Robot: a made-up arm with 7 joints.
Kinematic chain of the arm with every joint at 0, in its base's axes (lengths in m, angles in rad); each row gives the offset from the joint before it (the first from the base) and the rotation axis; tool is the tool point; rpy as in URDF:
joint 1: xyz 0 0 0.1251 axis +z
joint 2: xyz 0 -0.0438 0.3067 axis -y
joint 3: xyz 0 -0.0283 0.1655 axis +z
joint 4: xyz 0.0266 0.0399 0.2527 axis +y
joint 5: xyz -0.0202 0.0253 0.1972 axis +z
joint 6: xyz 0 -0.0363 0.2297 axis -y
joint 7: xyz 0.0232 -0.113 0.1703 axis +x
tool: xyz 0 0 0 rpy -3.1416 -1.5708 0
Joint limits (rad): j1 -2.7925..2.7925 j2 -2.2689..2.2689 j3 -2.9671..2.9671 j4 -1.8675..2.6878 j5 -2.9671..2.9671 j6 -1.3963..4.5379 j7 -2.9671..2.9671
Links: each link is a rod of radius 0.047 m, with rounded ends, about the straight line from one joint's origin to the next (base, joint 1, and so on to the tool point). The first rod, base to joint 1, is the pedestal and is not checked.
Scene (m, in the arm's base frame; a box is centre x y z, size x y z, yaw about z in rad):
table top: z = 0
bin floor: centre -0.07 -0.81 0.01 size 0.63 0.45 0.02 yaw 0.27
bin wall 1: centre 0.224 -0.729 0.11 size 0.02 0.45 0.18 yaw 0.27
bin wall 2: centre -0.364 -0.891 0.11 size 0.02 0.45 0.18 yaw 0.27
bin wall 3: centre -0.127 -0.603 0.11 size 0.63 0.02 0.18 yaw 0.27
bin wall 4: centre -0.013 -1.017 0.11 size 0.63 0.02 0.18 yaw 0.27
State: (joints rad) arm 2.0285 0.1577 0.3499 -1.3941 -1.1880 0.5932 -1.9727
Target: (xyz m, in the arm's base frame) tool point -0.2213 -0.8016 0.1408
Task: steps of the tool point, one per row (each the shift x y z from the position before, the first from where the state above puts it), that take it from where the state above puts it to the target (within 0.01 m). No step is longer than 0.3 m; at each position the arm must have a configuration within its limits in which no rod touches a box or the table.
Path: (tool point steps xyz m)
1: -0.1075 -0.1789 -0.0982
2: -0.1649 -0.1283 -0.1272
3: -0.1980 -0.0549 -0.1482
4: -0.1985 0.0271 -0.1598

